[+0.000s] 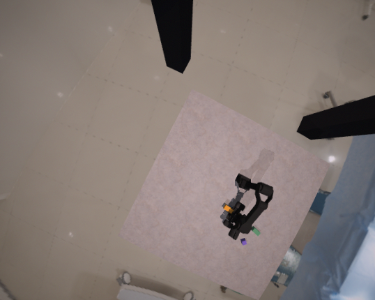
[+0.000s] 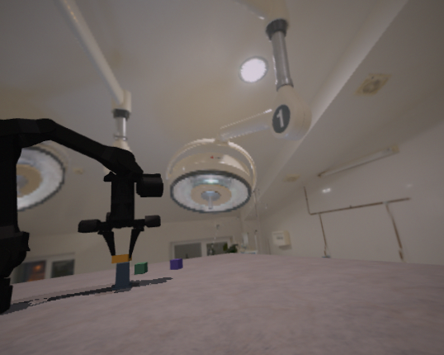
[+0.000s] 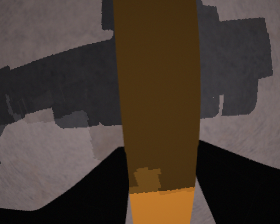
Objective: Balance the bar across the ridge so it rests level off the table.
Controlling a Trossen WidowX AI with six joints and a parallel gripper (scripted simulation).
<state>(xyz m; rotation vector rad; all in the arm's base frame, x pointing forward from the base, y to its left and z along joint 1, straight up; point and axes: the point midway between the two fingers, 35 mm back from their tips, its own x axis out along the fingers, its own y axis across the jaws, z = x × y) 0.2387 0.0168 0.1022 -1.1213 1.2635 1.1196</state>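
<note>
The orange bar is 30 mm to the left of my gripper tip. Round my gripper tip: purple cube 240 mm to the left, 190 mm ahead, 50 mm below; then green block 280 mm to the left, 70 mm ahead, 50 mm below.
</note>
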